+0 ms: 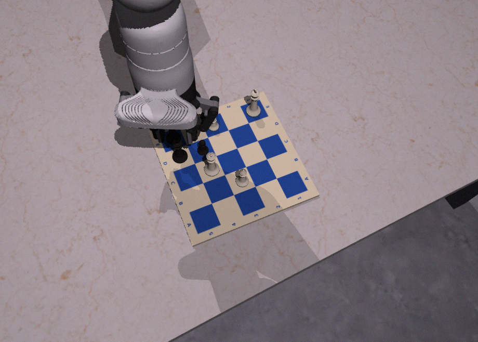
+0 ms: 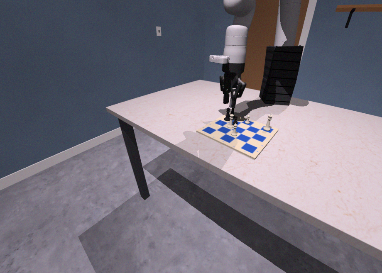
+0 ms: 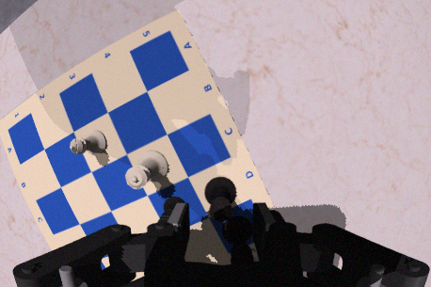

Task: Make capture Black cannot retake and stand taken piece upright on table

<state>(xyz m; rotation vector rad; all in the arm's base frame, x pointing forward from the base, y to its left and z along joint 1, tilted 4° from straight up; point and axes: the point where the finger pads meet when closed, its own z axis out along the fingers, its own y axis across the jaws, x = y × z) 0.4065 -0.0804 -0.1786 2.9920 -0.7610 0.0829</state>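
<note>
Now: the tall black piece 50 mm below my hand and 40 mm behind it. The rest, counted from my hand: chessboard (80 mm below, 70 mm to the left, 40 mm ahead); white pawn (70 mm to the left, 70 mm below, 30 mm behind); black pawn (70 mm below, 40 mm to the left, 10 mm ahead).
</note>
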